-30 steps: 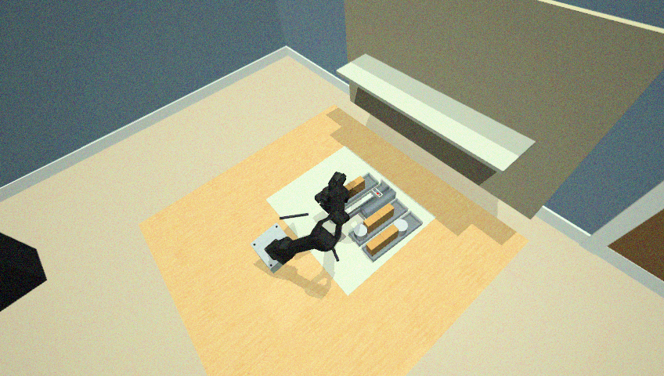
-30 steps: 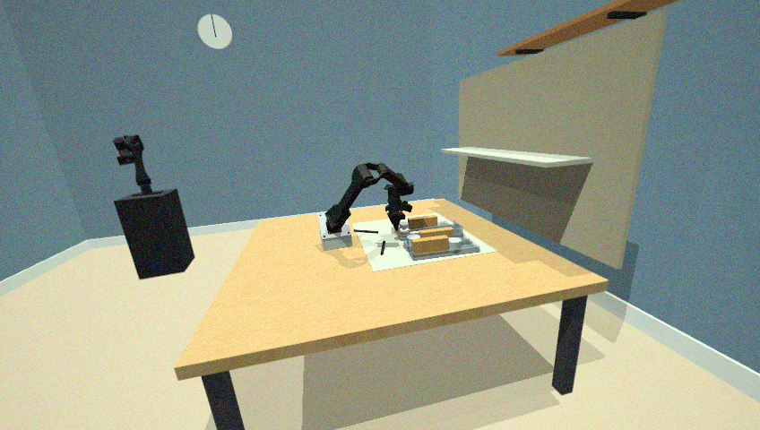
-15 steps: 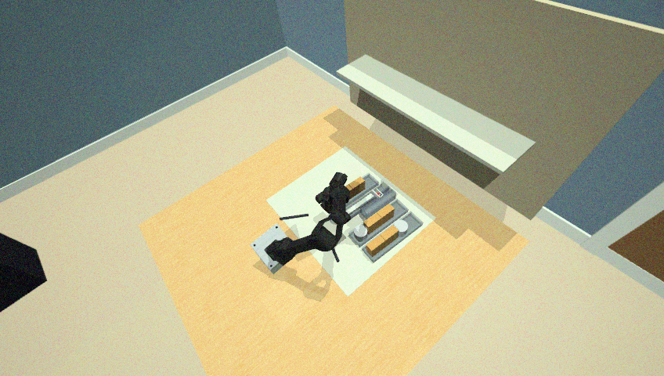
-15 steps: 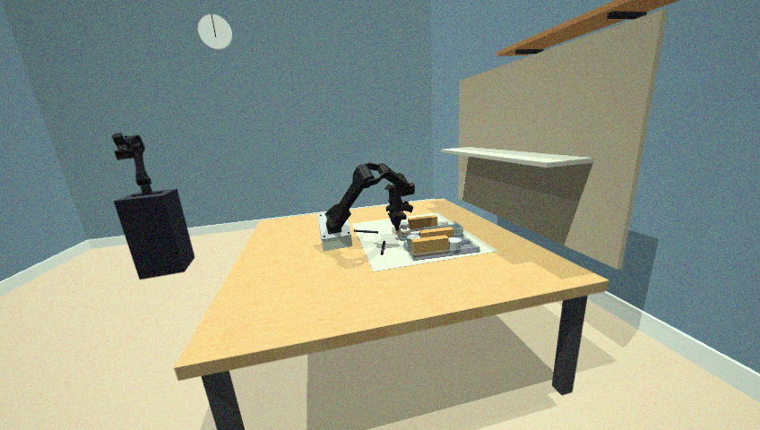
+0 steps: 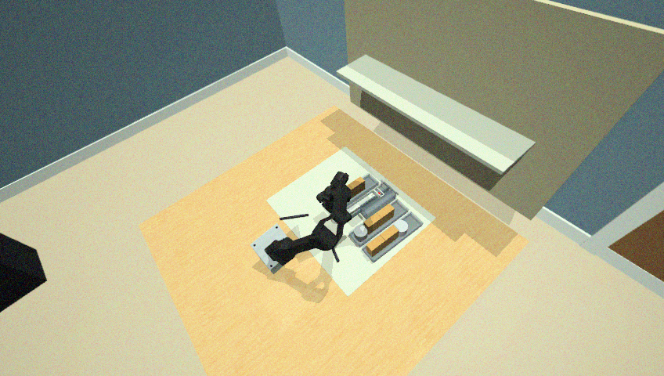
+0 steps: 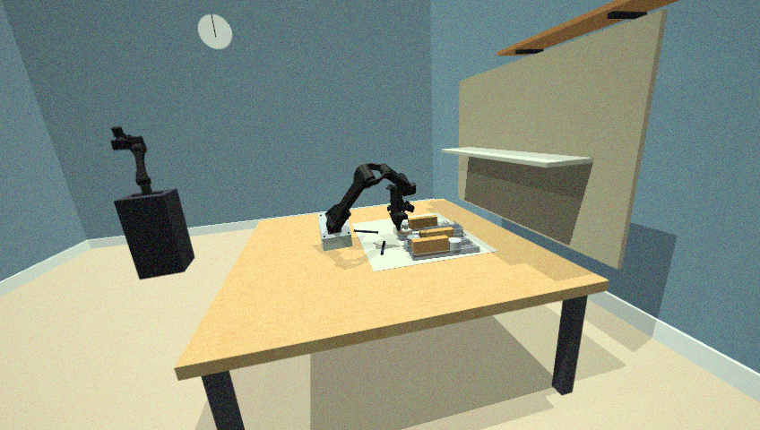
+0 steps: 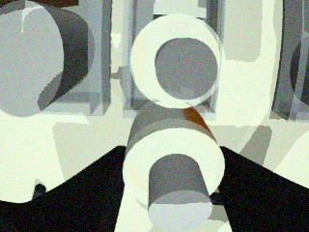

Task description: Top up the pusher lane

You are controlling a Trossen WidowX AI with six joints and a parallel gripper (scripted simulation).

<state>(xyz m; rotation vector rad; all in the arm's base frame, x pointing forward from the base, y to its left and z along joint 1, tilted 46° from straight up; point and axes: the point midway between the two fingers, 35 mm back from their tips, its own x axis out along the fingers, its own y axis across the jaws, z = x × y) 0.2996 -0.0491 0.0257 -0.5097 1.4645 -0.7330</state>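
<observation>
The grey railed lane is 18 cm ahead of my gripper tip, 5 cm to the right of it and 3 cm below it. Also, from my gripper tip: white pusher (15 cm ahead, 5 cm to the right); wall shelf (54 cm ahead, 2 cm to the right, 31 cm above).
</observation>
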